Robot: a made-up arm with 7 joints.
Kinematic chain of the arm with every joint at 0, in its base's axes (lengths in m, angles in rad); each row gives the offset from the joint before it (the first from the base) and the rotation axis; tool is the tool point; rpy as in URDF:
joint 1: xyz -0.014 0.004 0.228 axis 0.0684 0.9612 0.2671
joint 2: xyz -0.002 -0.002 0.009 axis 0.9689 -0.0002 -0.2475
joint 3: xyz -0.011 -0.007 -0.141 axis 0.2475 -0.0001 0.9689
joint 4: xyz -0.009 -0.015 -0.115 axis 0.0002 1 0
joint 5: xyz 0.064 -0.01 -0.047 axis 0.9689 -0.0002 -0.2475
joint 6: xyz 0.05 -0.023 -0.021 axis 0.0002 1 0
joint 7: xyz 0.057 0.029 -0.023 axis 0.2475 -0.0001 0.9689
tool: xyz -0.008 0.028 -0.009 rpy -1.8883 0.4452 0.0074
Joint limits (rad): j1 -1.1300..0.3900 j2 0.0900..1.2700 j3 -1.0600..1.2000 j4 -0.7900..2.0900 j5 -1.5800..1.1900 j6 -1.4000..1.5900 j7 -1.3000..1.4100
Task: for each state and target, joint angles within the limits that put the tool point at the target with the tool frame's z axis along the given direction. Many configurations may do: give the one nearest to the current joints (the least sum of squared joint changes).
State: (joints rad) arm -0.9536 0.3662 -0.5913 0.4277 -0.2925 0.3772 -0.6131
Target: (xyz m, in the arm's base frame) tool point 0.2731 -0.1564 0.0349 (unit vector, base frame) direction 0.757 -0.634 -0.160
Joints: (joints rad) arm -0.9494 0.3783 -0.9572 -0.1675 -0.5192 0.1649 -1.2007
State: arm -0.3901 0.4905 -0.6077 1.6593 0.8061 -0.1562 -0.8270
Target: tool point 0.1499 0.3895 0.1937 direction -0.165 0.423 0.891
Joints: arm -1.1300 1.2340 -0.3948 1.6503 0.5926 0.6140 -0.4994
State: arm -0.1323 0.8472 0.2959 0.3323 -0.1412 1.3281 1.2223
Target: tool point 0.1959 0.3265 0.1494 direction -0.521 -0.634 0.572
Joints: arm -0.7324 1.2208 0.1226 0.6534 -0.1197 1.2374 1.1432
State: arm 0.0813 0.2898 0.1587 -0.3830 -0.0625 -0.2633 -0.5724
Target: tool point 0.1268 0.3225 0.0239 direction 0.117 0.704 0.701
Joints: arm 0.0436 0.9090 0.3190 0.2915 0.2638 -0.0302 -0.3360
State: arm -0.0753 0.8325 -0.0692 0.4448 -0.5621 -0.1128 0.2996
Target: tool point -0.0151 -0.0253 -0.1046 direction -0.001 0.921 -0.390
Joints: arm 0.3278 0.3555 -0.7014 -0.2790 -0.1887 -0.1373 0.4331
